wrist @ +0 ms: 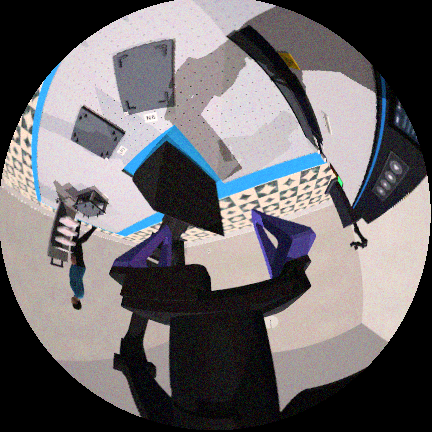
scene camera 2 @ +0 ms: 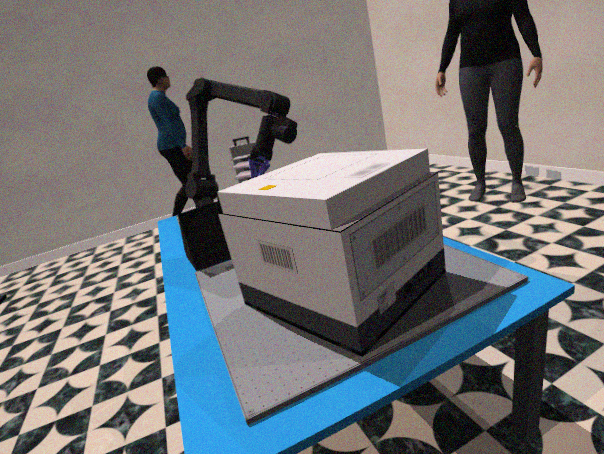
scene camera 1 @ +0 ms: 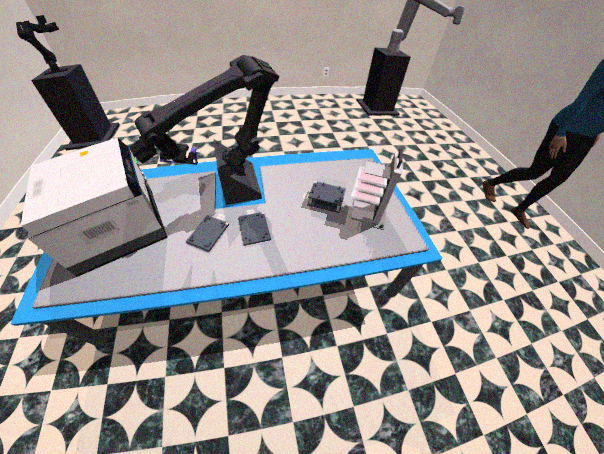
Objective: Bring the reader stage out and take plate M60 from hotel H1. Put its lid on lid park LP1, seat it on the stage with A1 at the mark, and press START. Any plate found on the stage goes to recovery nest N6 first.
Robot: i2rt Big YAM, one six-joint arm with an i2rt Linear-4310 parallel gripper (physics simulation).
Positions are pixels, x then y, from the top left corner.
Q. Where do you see a plate reader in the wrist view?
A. At 344, 107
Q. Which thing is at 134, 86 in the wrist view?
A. A flat dark pad.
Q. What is my gripper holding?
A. Nothing.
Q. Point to a plate reader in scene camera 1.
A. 64, 244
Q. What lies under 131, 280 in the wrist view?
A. My gripper.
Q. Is my gripper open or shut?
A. Open.
